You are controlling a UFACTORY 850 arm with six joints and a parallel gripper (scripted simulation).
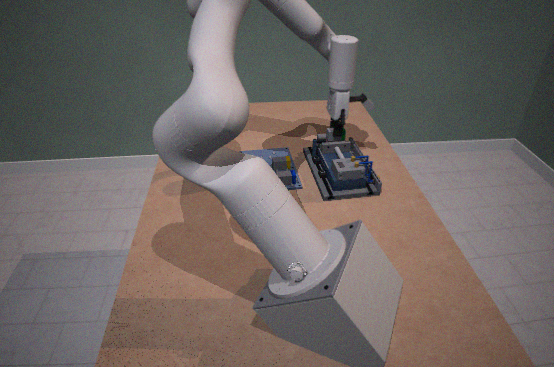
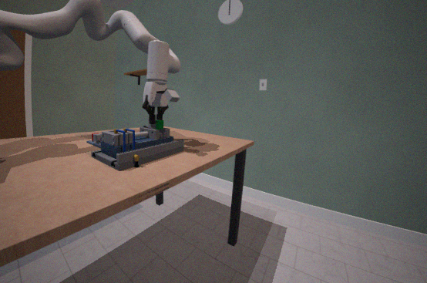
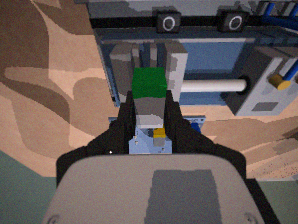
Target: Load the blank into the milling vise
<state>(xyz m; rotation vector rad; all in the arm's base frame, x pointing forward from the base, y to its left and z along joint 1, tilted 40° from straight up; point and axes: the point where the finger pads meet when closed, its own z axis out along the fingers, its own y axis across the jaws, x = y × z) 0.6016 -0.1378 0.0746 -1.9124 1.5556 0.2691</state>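
The green-ended blank lies 20 mm below my hand. From my hand the other things lie so: blue-ended blank 160 mm behind, 160 mm to the left, 110 mm below; then yellow-ended blank 80 mm behind, 180 mm to the left, 110 mm below; then pale rod 80 mm behind, 20 mm to the right, 60 mm below.
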